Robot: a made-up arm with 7 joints.
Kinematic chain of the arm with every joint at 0, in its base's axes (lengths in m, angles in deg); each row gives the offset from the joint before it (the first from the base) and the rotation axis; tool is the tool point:
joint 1: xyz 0 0.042 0 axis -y
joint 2: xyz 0 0.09 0 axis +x
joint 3: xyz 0 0 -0.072 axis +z
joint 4: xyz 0 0 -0.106 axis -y
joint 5: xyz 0 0 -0.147 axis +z
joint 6: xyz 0 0 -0.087 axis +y
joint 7: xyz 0 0 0 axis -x
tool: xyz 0 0 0
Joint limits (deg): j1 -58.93..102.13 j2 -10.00..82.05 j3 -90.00..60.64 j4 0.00..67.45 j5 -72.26..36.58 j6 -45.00..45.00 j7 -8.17..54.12
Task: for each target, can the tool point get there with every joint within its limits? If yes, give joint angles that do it. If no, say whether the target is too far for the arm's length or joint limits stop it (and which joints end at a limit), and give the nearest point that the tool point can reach.
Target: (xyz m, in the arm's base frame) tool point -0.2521 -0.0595 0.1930
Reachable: no: joint limits stop it (at a limit: joint 1, joint 2, joint 3, joint 4) | nearest point -0.1937 -0.1273 -0.1167 | short by 0.322 m
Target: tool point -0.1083 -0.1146 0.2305
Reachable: no: joint limits stop it (at a limit: joint 1, joint 2, joint 4) | nearest point 0.1998 -0.0664 0.1978 | short by 0.314 m
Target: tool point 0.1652 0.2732 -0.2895
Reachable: yes | joints -5.91 34.45 -10.74 57.62 -39.40 2.21 23.71
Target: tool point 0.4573 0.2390 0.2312
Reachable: no: too far | nearest point 0.3600 0.2155 0.1653 | short by 0.120 m
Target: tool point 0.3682 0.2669 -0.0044
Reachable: yes | joints 74.07 35.73 -45.32 36.05 -24.70 6.89 6.30
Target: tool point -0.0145 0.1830 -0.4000
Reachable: yes | joints -14.31 13.18 -24.98 23.58 -18.22 -4.42 31.85
